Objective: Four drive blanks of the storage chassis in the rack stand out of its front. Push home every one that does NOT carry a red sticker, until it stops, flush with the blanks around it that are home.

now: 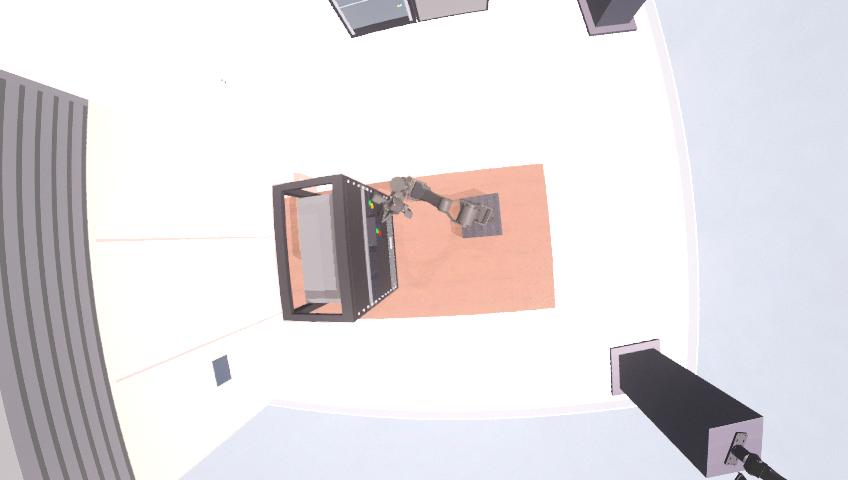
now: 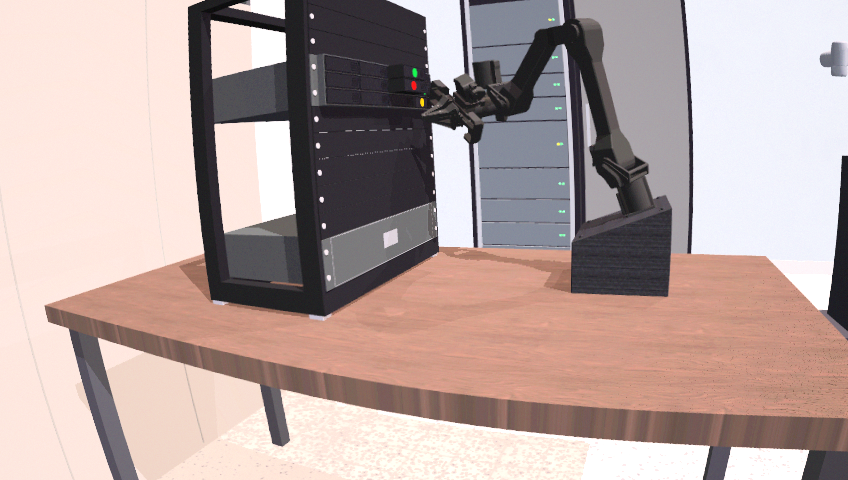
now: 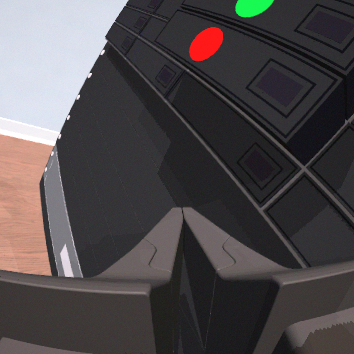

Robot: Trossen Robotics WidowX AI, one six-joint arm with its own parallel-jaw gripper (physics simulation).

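Places are measured from the arm's base along level axes (x ahead, y up, z right), in centimetres.
Pixels of known places: gripper, between the fingertips: (image 1: 382,222) (image 2: 421,117) (image 3: 180,216); arm's base, origin of its link: (image 1: 488,215) (image 2: 640,210).
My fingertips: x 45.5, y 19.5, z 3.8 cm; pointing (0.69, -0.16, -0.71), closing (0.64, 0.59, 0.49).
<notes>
For each thing: its top centre in the pictures, then the offset to it from my fingertips. "spot": a spot on its surface instead. Level surfaces: height alone.
- storage chassis, a spot on its surface: (image 2: 342,80) spot: dx +4.9, dy +6.7, dz -26.0 cm
- red-sticker blank, centre of its top: (image 3: 276,87) (image 2: 389,82) (image 1: 364,232) dx +5.4, dy +8.0, dz -3.5 cm
- second green-sticker blank, a spot on its surface: (image 2: 424,93) spot: dx -0.8, dy +5.3, dz +0.8 cm
- wooden table, height of its surface: dy -33.8 cm
- grey unit, a spot on its surface: (image 2: 357,249) (image 3: 54,196) spot: dx +6.0, dy -24.0, dz -22.2 cm
In the storage chassis (image 2: 342,80), a green-sticker blank (image 1: 377,230) (image 2: 414,72) (image 3: 327,25) and the red-sticker blank (image 1: 379,233) (image 2: 414,85) (image 3: 235,62) below it stand clearly out of the front. At the chassis's far right end, the yellow-sticker blank (image 1: 371,205) (image 2: 421,102) in the bottom row and a second green-sticker blank (image 1: 370,202) (image 2: 424,93) above it look about flush; a small remaining step cannot be told. My gripper (image 1: 383,220) (image 2: 423,114) (image 3: 180,216) is shut and empty, tips close to the front near the yellow-sticker blank. Contact cannot be told.
The black rack (image 1: 348,255) (image 2: 304,178) stands on the wooden table (image 1: 476,279) (image 2: 476,356) (image 3: 20,210). Dark filler panels (image 2: 368,172) (image 3: 115,160) lie below the chassis, with a grey unit (image 2: 357,249) (image 3: 56,200) at the bottom. The arm's base block (image 1: 490,228) (image 2: 621,264) stands in front of the rack.
</notes>
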